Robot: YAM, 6 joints.
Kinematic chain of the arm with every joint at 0, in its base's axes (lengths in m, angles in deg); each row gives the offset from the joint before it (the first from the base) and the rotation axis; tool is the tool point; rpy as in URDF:
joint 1: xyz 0 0 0.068 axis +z
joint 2: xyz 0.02 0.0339 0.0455 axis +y
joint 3: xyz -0.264 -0.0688 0 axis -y
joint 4: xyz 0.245 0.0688 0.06 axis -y
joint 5: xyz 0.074 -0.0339 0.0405 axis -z
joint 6: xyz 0.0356 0 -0.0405 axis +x
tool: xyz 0 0 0 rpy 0 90 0
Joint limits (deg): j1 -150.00..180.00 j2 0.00..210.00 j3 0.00..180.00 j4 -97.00..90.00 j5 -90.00..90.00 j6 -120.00..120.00
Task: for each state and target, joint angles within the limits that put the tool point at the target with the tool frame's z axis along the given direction. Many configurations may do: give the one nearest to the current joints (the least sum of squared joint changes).
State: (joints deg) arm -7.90 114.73 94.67 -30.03 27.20 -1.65
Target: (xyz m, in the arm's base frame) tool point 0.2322 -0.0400 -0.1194 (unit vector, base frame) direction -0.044 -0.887 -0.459
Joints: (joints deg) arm -2.06 155.75 46.34 17.91 62.66 -1.65
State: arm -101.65 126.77 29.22 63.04 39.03 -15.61
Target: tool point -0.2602 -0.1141 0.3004 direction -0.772 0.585 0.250
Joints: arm -149.90 83.14 39.63 77.25 63.25 -15.61
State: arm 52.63 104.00 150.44 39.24 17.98 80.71
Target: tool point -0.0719 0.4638 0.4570 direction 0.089 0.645 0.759
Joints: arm 99.66 119.45 112.36 57.80 11.30 80.71
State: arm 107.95 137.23 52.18 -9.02 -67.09 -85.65
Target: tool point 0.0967 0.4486 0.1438 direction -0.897 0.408 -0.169
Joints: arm 73.49 127.76 86.93 -10.28 -77.46 -85.65
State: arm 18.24 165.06 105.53 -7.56 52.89 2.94
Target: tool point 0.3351 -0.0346 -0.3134 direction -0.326 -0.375 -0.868
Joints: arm -3.51 201.65 122.82 -30.38 23.21 2.94
